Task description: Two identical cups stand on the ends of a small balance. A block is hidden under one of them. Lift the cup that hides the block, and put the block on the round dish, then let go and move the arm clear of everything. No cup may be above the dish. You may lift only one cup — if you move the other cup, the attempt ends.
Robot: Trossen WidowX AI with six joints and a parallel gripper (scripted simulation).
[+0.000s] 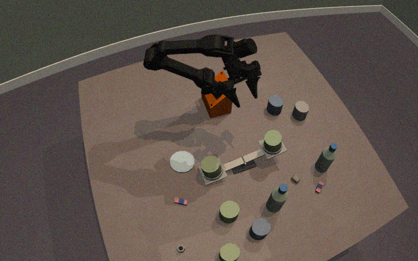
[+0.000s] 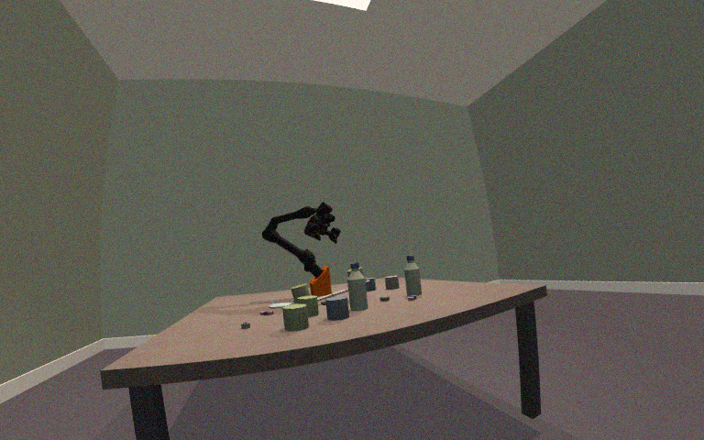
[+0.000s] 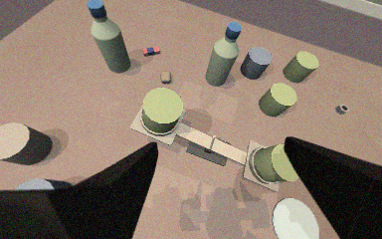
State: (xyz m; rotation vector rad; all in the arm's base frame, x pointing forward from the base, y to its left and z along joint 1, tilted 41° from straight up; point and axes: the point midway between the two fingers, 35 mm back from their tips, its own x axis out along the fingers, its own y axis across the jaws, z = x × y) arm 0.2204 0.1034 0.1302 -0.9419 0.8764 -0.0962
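Right now the green block is 240 mm below my gripper tip, 170 mm to the right of it and 70 mm ahead of it. Round my gripper tip: balance (250 mm below, 90 mm ahead, 30 mm to the right); then balance beam (240 mm below, 90 mm ahead, 30 mm to the right); then round dish (270 mm below, 250 mm to the right, 30 mm behind).
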